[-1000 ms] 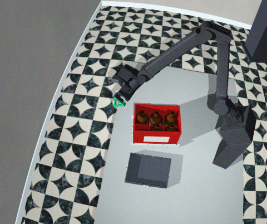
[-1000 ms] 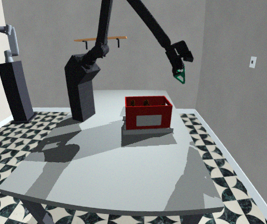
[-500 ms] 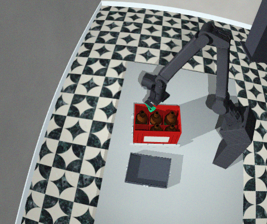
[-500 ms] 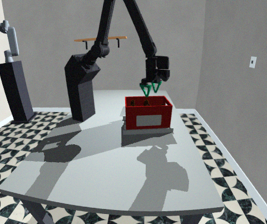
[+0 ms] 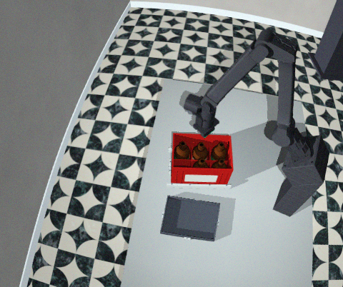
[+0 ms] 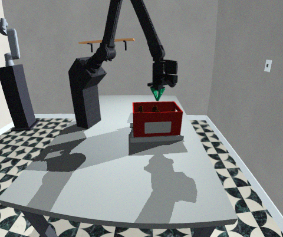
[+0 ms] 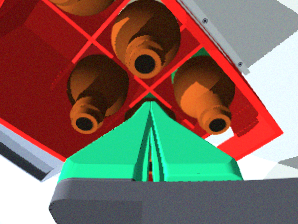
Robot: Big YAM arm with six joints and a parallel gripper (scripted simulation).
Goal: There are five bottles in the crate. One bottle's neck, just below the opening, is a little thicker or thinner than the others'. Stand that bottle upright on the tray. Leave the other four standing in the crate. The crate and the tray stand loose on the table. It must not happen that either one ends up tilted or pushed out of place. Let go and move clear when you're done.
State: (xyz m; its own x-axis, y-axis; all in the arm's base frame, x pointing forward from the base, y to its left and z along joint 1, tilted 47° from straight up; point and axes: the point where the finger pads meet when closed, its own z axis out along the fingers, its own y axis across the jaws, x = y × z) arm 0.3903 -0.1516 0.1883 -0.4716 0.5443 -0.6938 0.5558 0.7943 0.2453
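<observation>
Now: the glass bottle 150 mm below my hand. From my hand the other things lie so: crate: 40 mm to the left, 150 mm below; dark grey tray: 70 mm ahead, 310 mm to the left, 220 mm below.
</observation>
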